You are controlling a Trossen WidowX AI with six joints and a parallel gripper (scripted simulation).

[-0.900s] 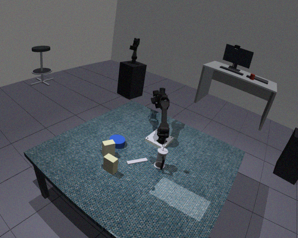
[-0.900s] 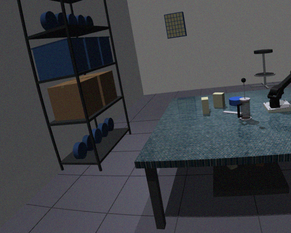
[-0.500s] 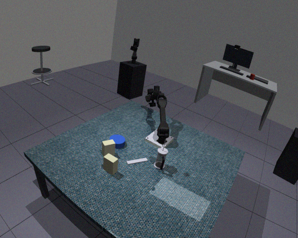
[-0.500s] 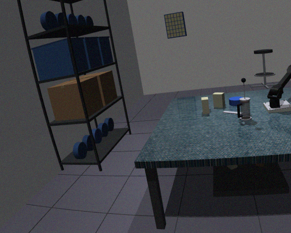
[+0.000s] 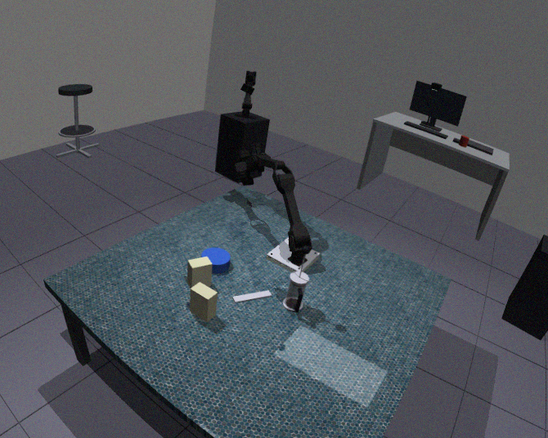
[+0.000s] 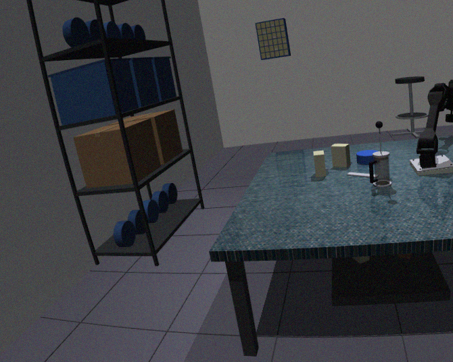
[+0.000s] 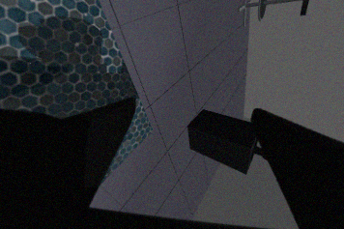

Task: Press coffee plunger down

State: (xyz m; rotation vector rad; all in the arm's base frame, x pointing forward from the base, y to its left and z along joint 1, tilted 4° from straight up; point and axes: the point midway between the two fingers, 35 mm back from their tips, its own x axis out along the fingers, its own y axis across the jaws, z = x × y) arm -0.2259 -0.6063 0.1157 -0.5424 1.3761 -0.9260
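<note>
Now: gripper tip 440 mm short of the coffee press, 800 mm to the right of it and 20 mm above it.
</note>
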